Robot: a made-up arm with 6 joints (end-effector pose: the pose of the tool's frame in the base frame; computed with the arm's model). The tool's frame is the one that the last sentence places.
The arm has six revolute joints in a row. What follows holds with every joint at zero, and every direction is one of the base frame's. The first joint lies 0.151 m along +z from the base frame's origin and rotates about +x. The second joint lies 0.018 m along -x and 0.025 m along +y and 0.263 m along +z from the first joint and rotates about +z. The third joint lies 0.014 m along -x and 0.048 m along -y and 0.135 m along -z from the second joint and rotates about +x. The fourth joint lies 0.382 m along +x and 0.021 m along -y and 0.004 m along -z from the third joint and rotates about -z. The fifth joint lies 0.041 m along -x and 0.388 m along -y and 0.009 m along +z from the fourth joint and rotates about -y. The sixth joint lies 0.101 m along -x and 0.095 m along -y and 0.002 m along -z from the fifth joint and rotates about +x. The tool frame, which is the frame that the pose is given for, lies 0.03 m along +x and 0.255 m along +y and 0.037 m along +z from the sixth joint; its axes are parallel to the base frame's.
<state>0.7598 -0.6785 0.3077 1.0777 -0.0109 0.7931</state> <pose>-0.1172 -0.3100 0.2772 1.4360 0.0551 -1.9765</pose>
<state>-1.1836 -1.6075 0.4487 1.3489 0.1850 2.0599</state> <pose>-0.1540 0.3930 -0.0287 0.4787 -3.0450 0.2696</pose>
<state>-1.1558 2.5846 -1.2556 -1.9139 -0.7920 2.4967</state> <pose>-0.9789 0.1504 -0.2679 -2.3889 1.2856 0.7693</pose>
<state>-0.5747 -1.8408 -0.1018 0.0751 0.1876 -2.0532</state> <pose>-0.7171 -0.0763 0.1284 -1.7892 1.6385 -1.8638</pose>
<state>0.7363 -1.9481 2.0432 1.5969 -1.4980 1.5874</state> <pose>0.0089 0.2093 0.1999 -0.8477 0.1729 -0.5308</pose>
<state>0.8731 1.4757 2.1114 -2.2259 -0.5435 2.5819</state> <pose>0.4255 0.3179 1.1306 0.3354 -0.6442 -1.6012</pose>
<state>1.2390 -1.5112 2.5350 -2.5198 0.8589 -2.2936</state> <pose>-0.3531 -0.7722 -0.2860 0.5676 0.3330 2.5268</pose>
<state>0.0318 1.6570 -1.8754 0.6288 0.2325 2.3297</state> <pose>-0.2380 -0.1655 0.6981 0.6986 -0.0590 2.1213</pose>
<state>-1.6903 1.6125 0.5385 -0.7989 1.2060 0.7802</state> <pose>0.3899 -0.1396 -0.3019 1.1230 1.2267 0.6919</pose>
